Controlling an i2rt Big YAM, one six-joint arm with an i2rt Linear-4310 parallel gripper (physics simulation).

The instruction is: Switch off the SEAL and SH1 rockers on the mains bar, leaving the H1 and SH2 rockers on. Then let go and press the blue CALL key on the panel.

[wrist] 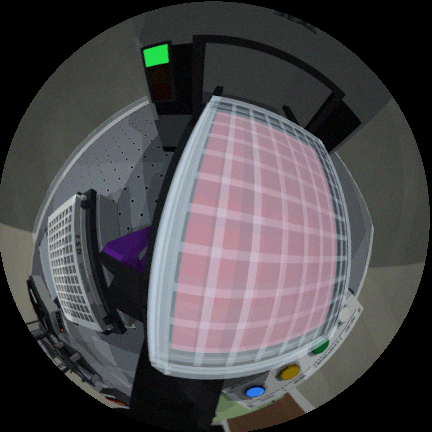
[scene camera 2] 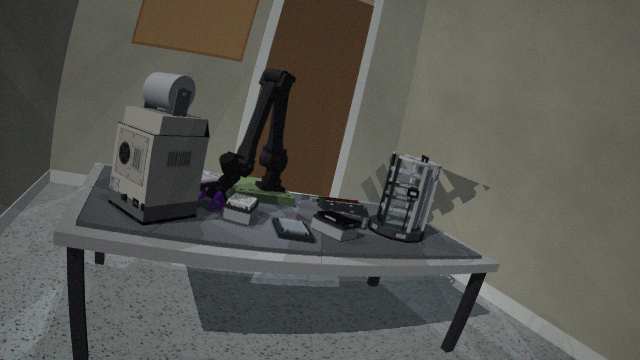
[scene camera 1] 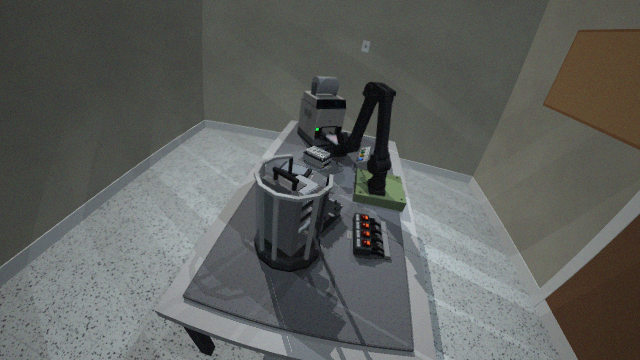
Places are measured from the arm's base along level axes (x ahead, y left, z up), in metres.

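Where they show: gripper, fingertip midpoint: [scene camera 2: 199,205]; arm's base, link origin: [scene camera 2: 269,188] [scene camera 1: 376,188].
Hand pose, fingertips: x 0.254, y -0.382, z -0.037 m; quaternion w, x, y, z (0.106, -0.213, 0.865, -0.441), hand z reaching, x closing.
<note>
Each offset is from my fingertips to the top centre of the thing. "*": to the spot under its first point.
The mains bar @[* 0.140 m back, 0.816 m left, 0.025 m up] [scene camera 1: 357,250] lies in front of the arm's green base; its several rockers @[0.173 m back, 0.736 m left, 0.050 m up] [scene camera 1: 366,233] all glow orange-red, and their labels are too small to read. The control panel @[* 0.235 m back, 0.003 m left, 0.077 m up] [scene camera 1: 368,149] [wrist: 331,351] stands behind the base, with the blue CALL key @[* 0.182 m back, 0.141 m left, 0.066 m up] [scene camera 1: 361,159] [wrist: 255,391] at one end of its key row. My gripper [scene camera 2: 209,198] is open, low in front of the sealer and away from the bar. One purple finger [wrist: 127,250] shows in the wrist view; the other is hidden behind the pink-filled plate @[0.018 m back, 0.013 m right, 0.110 m up] [wrist: 260,235], which is not between the fingers.
The sealer @[0.105 m ahead, 0.200 m right, 0.453 m up] [scene camera 1: 322,112] [scene camera 2: 175,170] stands at the far end, its green lamp @[0.114 m ahead, 0.047 m right, 0.142 m up] [scene camera 1: 317,129] [wrist: 156,55] lit. A white gridded rack @[0.081 m ahead, 0.139 m left, 0.067 m up] [scene camera 1: 317,151] [scene camera 2: 241,212] [wrist: 70,265] is beside the gripper. The tall carousel @[0.133 m ahead, 0.820 m left, 0.347 m up] [scene camera 1: 290,225] [scene camera 2: 407,200] stands across from the bar. A dark tray @[0.189 m ahead, 0.300 m left, 0.026 m up] [scene camera 2: 280,231] lies nearby.
</note>
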